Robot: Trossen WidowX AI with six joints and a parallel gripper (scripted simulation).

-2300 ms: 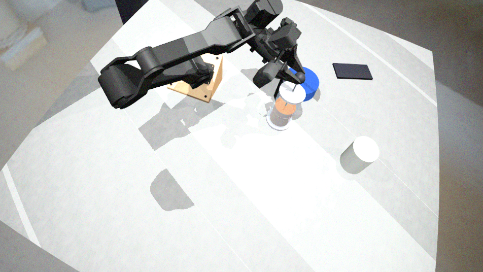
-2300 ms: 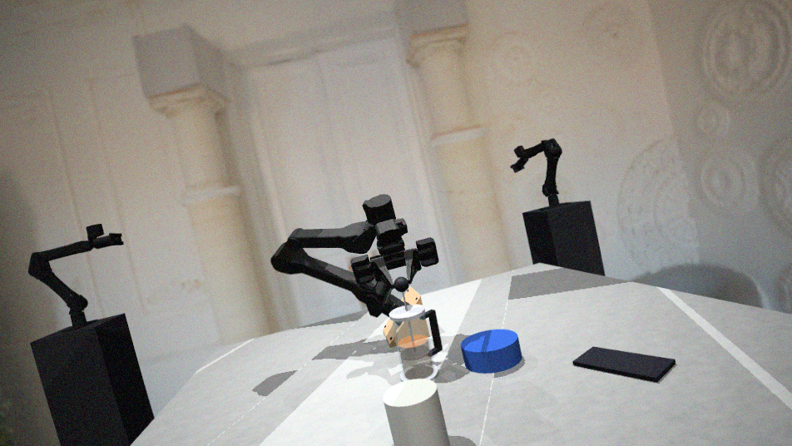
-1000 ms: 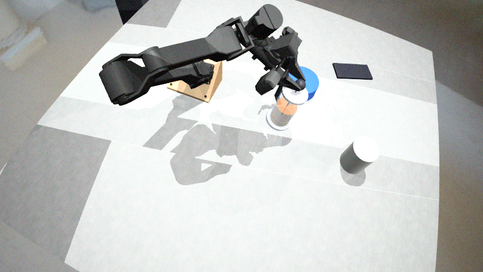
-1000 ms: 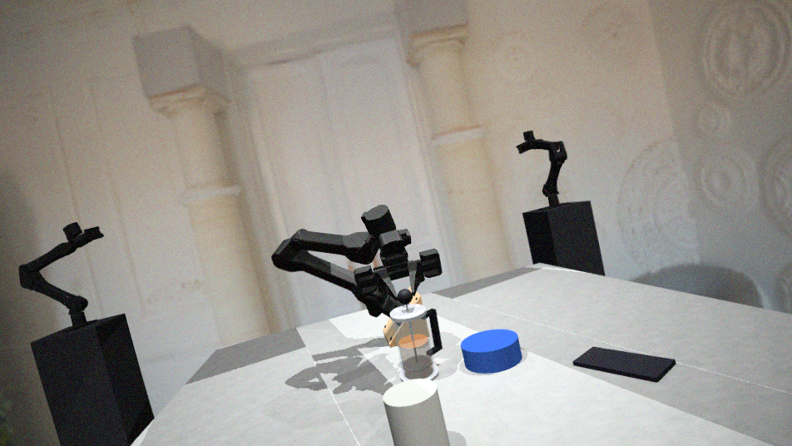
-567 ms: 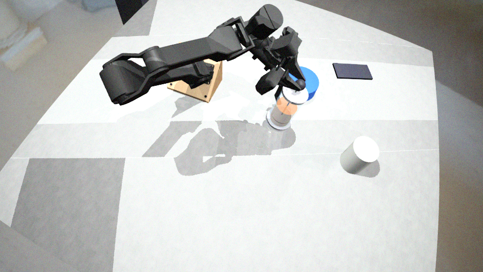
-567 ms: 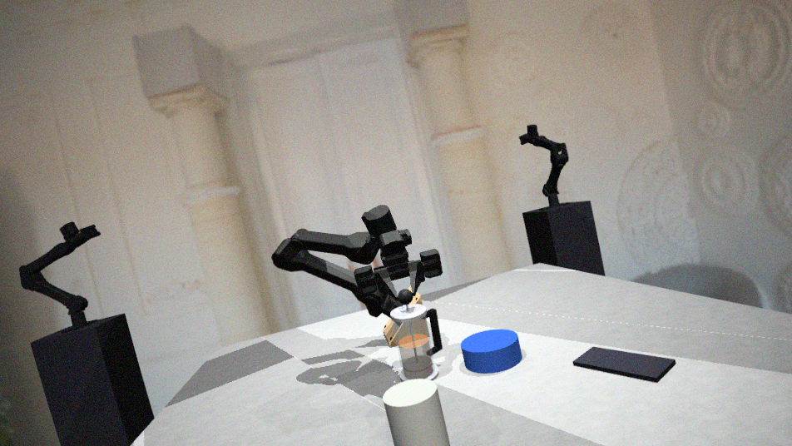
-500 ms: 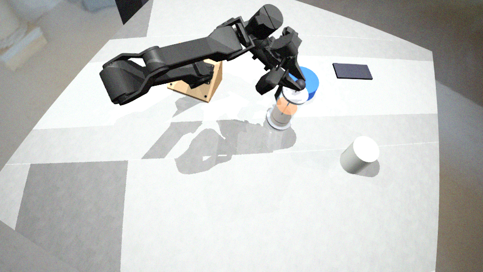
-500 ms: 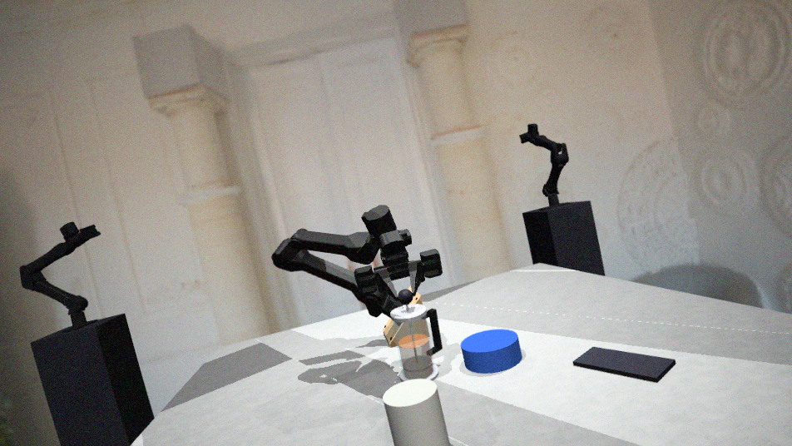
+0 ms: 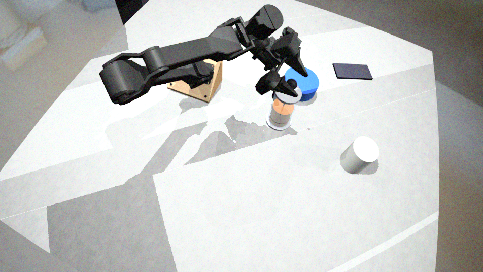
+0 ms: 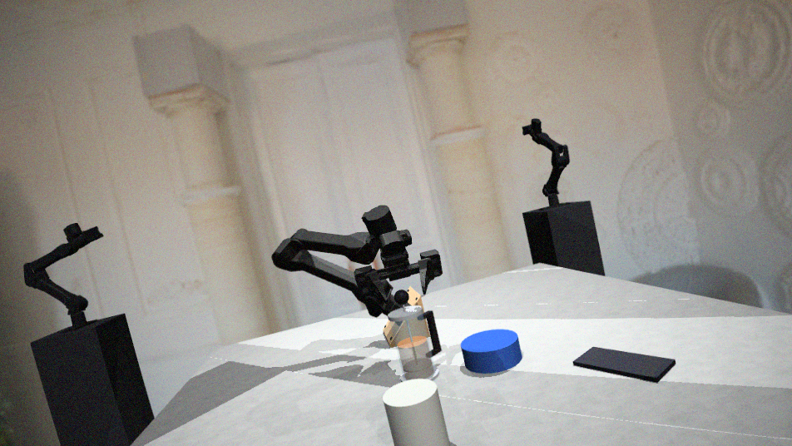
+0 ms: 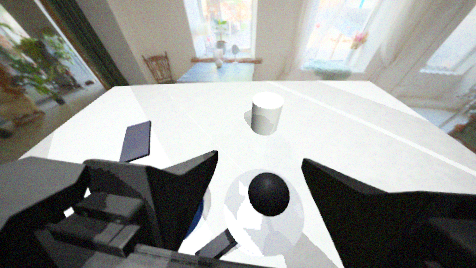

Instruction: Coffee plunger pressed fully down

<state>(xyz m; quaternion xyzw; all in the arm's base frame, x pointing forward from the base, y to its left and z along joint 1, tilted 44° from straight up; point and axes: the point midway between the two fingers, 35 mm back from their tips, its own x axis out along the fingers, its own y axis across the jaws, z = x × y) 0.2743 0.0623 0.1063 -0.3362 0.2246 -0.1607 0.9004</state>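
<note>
The glass coffee press lies 40 mm behind my gripper tip, 10 mm to the left of it and 90 mm below it. Also, from my gripper tip: low blue cylinder 150 mm to the left, 160 mm below.
</note>
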